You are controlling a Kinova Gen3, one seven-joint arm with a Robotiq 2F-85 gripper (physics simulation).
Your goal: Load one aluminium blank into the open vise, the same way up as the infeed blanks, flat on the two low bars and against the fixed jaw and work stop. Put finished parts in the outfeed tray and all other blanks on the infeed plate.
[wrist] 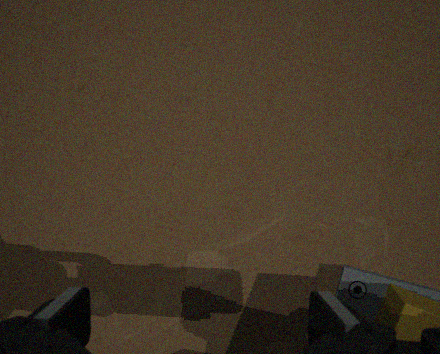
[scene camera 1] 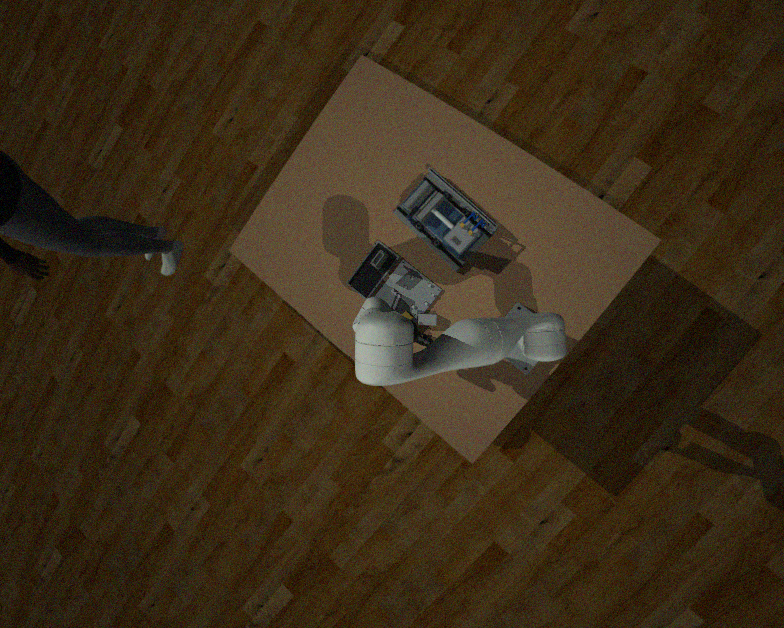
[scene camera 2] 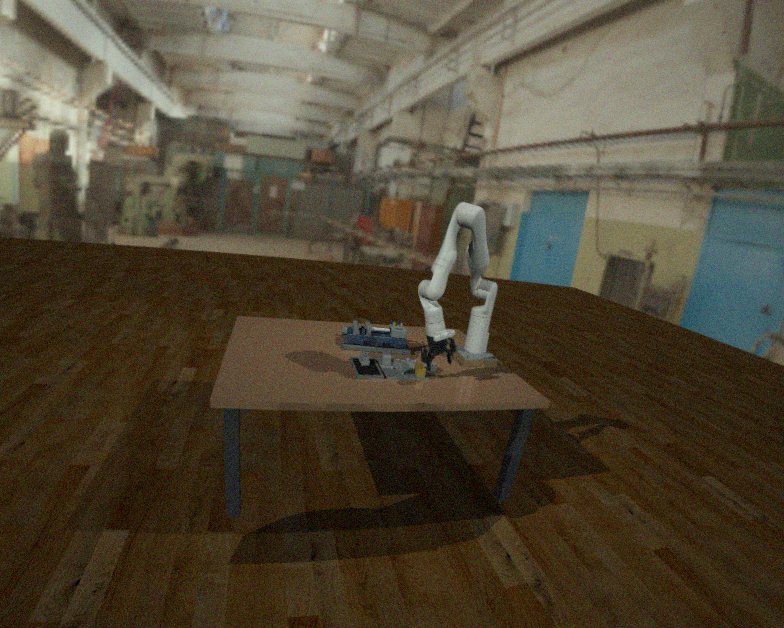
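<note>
The open vise stands near the table's middle; its bars and stop are too small to tell apart. The dark outfeed tray holds a grey part. Beside it lies the infeed plate with grey pieces. A yellow block is at its near end. A light grey block lies just off that end. My gripper is open and empty, low beside the plate's end; the arm partly hides it in scene camera 1.
The arm's base stands on the table right of the plate. Small blue and yellow pieces are on the vise. A person is on the floor left of the table in scene camera 1.
</note>
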